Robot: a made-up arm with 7 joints. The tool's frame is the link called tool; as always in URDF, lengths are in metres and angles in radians. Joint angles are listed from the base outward. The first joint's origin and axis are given. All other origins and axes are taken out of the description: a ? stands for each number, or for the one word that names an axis. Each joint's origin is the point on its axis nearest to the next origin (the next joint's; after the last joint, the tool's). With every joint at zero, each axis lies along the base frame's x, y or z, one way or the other. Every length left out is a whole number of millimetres.
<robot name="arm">
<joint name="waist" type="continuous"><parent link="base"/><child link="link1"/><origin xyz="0.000 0.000 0.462"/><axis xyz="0 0 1"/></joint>
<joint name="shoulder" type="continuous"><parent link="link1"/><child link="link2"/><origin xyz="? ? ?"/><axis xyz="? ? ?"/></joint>
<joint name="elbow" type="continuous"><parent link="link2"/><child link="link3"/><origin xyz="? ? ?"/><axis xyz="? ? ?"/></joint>
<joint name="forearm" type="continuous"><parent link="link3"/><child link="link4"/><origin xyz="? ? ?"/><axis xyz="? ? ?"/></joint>
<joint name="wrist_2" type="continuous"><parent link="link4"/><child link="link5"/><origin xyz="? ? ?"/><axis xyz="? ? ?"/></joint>
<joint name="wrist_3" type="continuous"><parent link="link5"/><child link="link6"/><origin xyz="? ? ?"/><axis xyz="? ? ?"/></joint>
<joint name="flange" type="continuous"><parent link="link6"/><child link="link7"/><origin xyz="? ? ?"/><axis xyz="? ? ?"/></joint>
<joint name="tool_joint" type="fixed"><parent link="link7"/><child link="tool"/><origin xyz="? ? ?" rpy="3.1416 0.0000 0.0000"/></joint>
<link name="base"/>
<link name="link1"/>
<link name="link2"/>
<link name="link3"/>
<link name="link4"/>
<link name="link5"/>
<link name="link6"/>
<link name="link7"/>
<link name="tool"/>
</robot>
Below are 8 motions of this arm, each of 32 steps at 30 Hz.
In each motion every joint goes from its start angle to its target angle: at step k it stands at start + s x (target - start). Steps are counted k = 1, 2, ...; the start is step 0. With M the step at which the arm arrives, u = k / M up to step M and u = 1 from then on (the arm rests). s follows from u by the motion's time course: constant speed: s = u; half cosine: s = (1 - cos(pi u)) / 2; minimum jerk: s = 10 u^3 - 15 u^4 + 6 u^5.
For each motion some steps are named. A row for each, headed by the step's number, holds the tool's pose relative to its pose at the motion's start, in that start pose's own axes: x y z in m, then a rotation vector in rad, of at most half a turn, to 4 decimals.
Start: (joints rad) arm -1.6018 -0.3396 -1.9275 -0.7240 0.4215 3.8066 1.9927
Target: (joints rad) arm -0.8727 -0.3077 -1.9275 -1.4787 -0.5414 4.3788 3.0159
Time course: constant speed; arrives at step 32
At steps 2, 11, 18, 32:
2: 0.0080 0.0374 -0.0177 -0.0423 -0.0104 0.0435
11: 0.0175 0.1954 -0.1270 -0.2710 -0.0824 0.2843
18: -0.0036 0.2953 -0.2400 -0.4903 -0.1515 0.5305
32: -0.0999 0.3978 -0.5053 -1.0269 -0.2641 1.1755

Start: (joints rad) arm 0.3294 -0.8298 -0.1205 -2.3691 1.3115 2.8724 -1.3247
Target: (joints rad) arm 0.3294 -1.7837 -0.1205 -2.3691 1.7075 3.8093 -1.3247
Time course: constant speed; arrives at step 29
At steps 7, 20, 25, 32:
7: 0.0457 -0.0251 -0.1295 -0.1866 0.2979 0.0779
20: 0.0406 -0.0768 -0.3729 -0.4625 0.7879 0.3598
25: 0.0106 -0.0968 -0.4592 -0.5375 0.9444 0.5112
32: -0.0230 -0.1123 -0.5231 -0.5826 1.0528 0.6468

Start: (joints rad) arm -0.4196 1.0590 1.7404 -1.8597 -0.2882 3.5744 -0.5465
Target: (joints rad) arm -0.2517 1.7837 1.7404 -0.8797 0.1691 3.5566 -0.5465
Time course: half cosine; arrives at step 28
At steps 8, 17, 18, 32:
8: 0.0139 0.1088 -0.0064 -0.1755 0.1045 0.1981
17: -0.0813 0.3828 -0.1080 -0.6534 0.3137 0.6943
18: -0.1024 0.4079 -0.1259 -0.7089 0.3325 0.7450
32: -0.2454 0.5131 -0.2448 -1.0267 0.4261 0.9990

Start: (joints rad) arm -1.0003 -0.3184 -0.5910 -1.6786 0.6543 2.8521 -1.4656
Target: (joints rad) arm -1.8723 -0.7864 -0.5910 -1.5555 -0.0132 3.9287 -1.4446
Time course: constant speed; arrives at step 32
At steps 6, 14, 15, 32:
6: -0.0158 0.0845 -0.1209 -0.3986 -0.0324 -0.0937
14: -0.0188 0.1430 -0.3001 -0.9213 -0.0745 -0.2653
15: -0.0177 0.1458 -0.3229 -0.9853 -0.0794 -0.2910
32: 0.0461 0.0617 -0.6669 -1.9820 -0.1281 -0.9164

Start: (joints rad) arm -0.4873 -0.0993 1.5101 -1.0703 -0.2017 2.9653 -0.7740
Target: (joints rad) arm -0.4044 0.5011 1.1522 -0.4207 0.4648 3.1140 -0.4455
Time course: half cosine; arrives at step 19
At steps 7, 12, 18, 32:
7: -0.1280 0.1623 -0.0548 -0.2364 0.0586 0.4229
12: -0.3329 0.2986 -0.1635 -0.5658 0.1803 0.9105
18: -0.4802 0.3391 -0.2565 -0.8076 0.3035 1.1951
32: -0.4835 0.3395 -0.2587 -0.8132 0.3067 1.2010

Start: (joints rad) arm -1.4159 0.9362 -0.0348 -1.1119 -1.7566 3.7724 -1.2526
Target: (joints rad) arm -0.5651 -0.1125 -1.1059 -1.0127 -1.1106 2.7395 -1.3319
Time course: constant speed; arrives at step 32
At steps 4, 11, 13, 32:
4: -0.0897 0.0662 -0.0398 0.1333 -0.1671 -0.0956
11: -0.2317 0.1927 -0.1524 0.3184 -0.5192 -0.1714
13: -0.2665 0.2276 -0.1954 0.3606 -0.6277 -0.1672
32: -0.4018 0.3193 -0.7518 0.5833 -1.4812 0.5261

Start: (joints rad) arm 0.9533 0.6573 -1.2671 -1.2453 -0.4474 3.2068 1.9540
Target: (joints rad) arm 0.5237 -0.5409 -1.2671 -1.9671 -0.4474 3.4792 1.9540
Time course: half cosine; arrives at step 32
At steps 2, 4, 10, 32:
2: 0.0098 0.0031 0.0002 -0.0036 0.0061 0.0098
4: 0.0384 0.0128 0.0002 -0.0141 0.0239 0.0390
10: 0.2104 0.0874 -0.0209 -0.0703 0.1356 0.2316
32: 0.5711 0.4638 -0.3563 -0.0234 0.5093 1.0673

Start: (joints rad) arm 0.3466 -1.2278 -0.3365 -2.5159 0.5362 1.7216 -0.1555
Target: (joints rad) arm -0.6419 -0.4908 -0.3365 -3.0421 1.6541 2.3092 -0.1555
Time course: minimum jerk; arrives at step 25
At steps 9, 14, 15, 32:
9: 0.0020 0.1275 0.0490 0.1091 0.1645 0.4096
14: -0.1071 0.3172 0.0851 0.2387 0.5690 1.0718
15: -0.1428 0.3463 0.0920 0.2594 0.6672 1.2090
32: -0.3276 0.4152 0.1429 0.3356 1.1500 1.8426

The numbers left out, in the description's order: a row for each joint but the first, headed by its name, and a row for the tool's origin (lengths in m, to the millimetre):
shoulder: xyz 0.000 0.000 0.000, axis 0 1 0
elbow: xyz 0.000 0.000 0.376, axis 0 0 1
forearm: xyz 0.122 0.000 0.000, axis 0 -1 0
wrist_2: xyz -0.108 0.000 0.505, axis 0 0 1
wrist_3: xyz 0.000 0.000 0.000, axis 0 -1 0
flange: xyz 0.068 0.000 0.000, axis 0 0 -1
tool: xyz 0.000 0.000 0.000

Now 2 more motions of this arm.
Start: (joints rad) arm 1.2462 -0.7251 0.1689 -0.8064 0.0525 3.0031 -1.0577
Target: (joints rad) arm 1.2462 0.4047 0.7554 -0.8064 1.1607 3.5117 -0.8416
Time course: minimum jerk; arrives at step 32
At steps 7, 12, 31, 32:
7: -0.0375 -0.0563 0.0338 0.0531 0.0007 0.1357
12: -0.1443 -0.2231 0.0967 0.1650 -0.0625 0.5258
31: -0.4472 -0.8392 -0.0512 0.0245 -1.0359 1.7779
32: -0.4473 -0.8395 -0.0514 0.0242 -1.0365 1.7783

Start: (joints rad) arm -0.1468 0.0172 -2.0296 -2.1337 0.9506 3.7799 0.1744
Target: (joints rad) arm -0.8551 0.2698 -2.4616 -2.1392 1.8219 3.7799 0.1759
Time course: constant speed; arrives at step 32
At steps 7, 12, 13, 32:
7: 0.1185 0.0690 0.0305 -0.2075 0.2566 0.1632
12: 0.2030 0.1191 0.0298 -0.3326 0.4490 0.2902
13: 0.2196 0.1291 0.0275 -0.3551 0.4884 0.3165
32: 0.4816 0.2866 -0.1328 -0.5923 1.2782 0.8512

